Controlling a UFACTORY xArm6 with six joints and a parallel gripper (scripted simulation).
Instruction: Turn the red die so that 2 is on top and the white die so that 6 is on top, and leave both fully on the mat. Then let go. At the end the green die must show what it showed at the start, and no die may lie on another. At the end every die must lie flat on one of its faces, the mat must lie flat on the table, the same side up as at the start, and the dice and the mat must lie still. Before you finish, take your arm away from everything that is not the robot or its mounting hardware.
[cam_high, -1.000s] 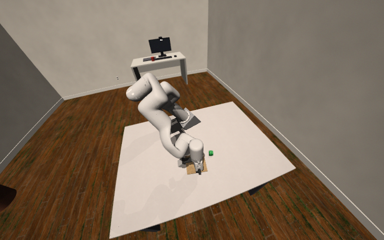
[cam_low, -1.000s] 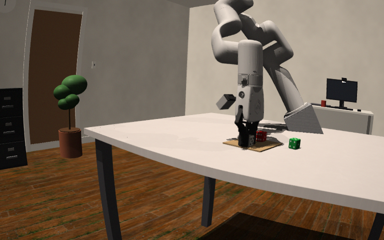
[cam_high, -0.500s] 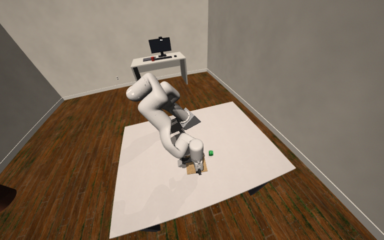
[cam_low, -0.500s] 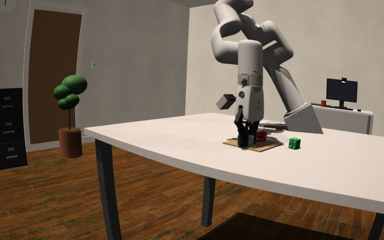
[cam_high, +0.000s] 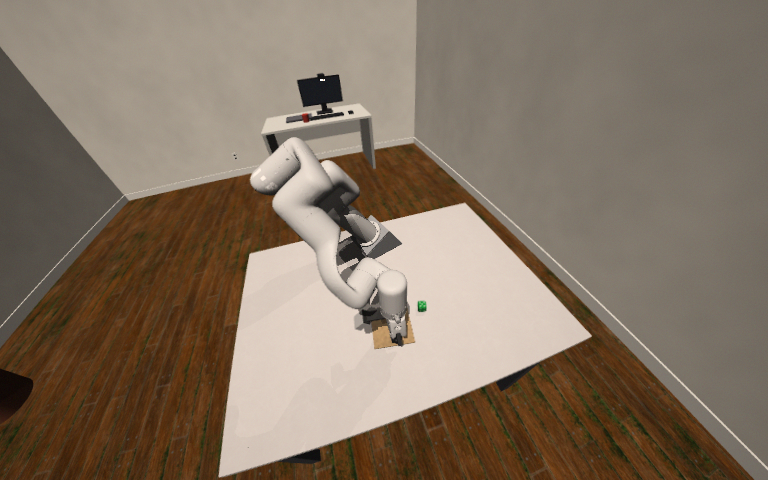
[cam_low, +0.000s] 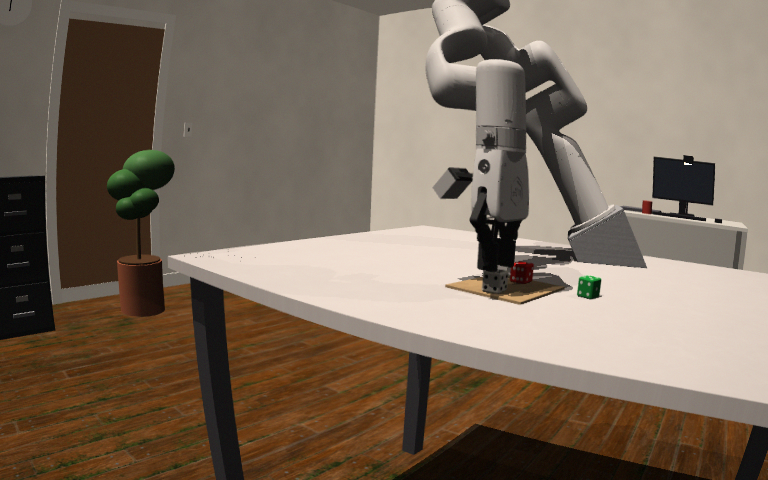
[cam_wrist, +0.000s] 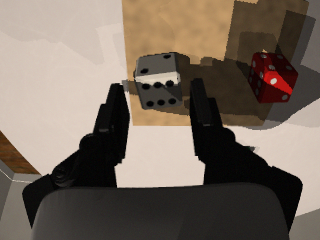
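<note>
My gripper is now 4 cm above the white die. The rest, counted from my hand: red die (9 cm behind, 4 cm below, 1 cm to the left); then green die (14 cm to the left, 7 cm behind, 4 cm below); then tan mat (6 cm below, 4 cm behind, 1 cm to the left).
</note>
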